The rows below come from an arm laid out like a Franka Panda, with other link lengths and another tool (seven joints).
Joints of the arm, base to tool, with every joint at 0 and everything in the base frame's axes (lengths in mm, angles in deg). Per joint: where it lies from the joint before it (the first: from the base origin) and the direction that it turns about. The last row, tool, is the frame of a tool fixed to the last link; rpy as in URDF.
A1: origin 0 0 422.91 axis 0 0 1
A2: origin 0 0 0 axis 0 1 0
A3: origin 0 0 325.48 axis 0 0 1
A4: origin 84.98 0 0 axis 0 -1 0
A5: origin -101.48 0 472.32 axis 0 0 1
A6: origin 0 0 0 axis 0 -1 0
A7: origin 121.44 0 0 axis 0 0 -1
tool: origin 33 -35 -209.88 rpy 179.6 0 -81.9
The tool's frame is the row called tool.
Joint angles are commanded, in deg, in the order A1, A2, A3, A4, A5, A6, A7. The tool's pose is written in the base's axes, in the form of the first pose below.
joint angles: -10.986, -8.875, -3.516, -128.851, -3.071, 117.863, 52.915
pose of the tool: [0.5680, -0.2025, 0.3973, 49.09, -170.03, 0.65]
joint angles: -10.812, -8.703, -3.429, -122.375, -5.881, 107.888, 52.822
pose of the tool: [0.5680, -0.2101, 0.4451, 49.20, -165.21, 1.62]
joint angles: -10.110, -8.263, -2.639, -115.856, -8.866, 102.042, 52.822
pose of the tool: [0.5821, -0.2087, 0.4998, 51.14, -163.12, 6.13]
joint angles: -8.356, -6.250, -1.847, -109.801, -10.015, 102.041, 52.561
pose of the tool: [0.6186, -0.1912, 0.5413, 55.90, -164.47, 11.20]
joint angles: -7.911, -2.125, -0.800, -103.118, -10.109, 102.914, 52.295
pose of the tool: [0.6592, -0.1802, 0.5658, 59.16, -166.27, 14.30]
